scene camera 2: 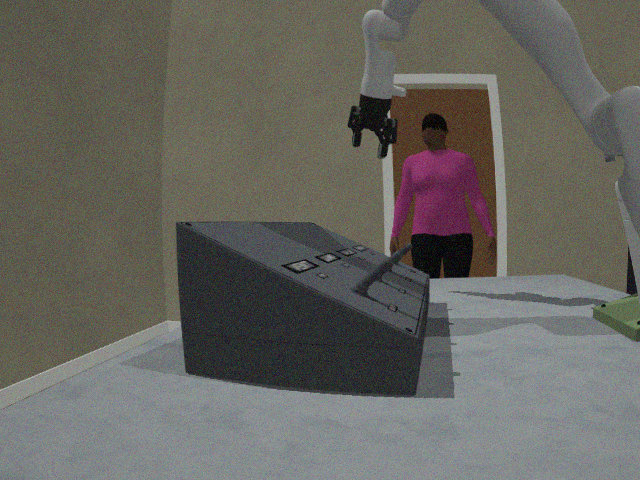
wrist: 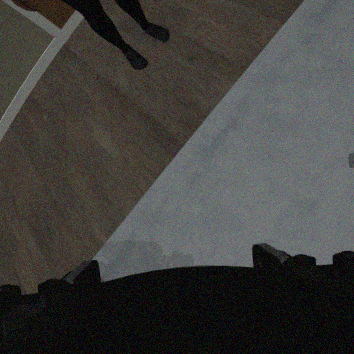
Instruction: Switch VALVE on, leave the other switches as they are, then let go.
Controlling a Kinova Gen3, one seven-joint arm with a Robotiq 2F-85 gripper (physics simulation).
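Note:
A dark grey console (scene camera 2: 299, 330) with a sloping top stands on the table in the scene view. Its top carries several framed square gauges or labels, small plates and long grey levers (scene camera 2: 382, 269) that stick up toward the right; the nearest hides part of those behind it. The lettering is too small to read, so I cannot tell which switch is VALVE or how each one is set. My gripper (scene camera 2: 369, 151) (wrist: 176, 270) is open and empty, high above the console and apart from it. The console does not show in the wrist view.
A person in a pink top (scene camera 2: 442, 191) stands behind the table before a brown door (scene camera 2: 473, 124); the legs (wrist: 107, 30) show in the wrist view. A green slab (scene camera 2: 620, 315) lies at the right of the table (scene camera 2: 310, 439) (wrist: 260, 150). The arm's shadow crosses the table.

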